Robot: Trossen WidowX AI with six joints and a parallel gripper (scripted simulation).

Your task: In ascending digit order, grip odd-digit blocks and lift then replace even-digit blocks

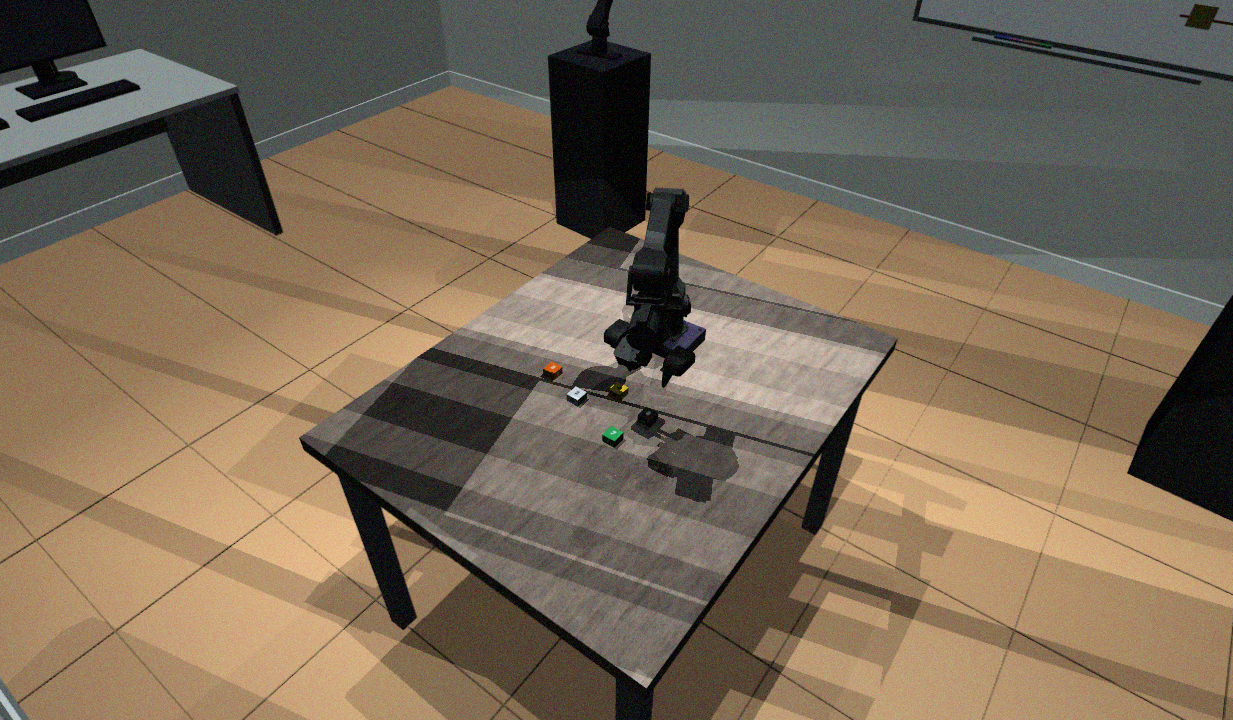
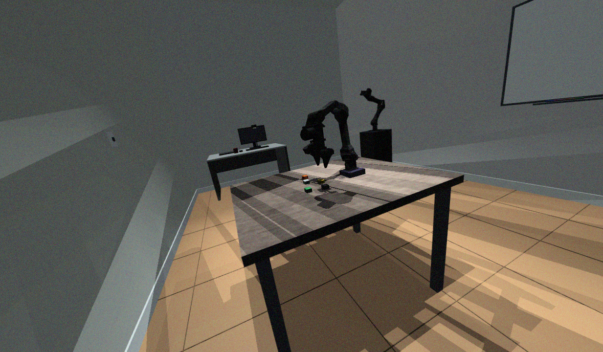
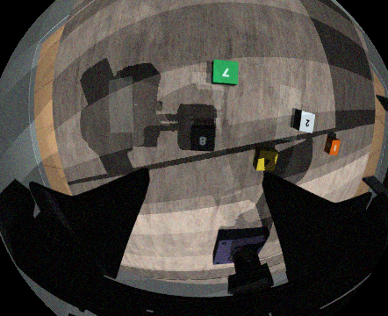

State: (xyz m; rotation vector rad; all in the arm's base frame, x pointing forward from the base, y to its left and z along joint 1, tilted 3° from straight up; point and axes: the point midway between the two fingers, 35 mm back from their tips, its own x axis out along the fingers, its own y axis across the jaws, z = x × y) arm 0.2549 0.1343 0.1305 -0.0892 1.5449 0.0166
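Right now the white block is 50 mm ahead of my gripper tip, 160 mm to the right of it and 110 mm below it. Round my gripper tip: black block: 10 mm behind, 110 mm below; then green block: 90 mm ahead, 20 mm to the right, 110 mm below; then yellow block: 30 mm behind, 100 mm to the right, 110 mm below.
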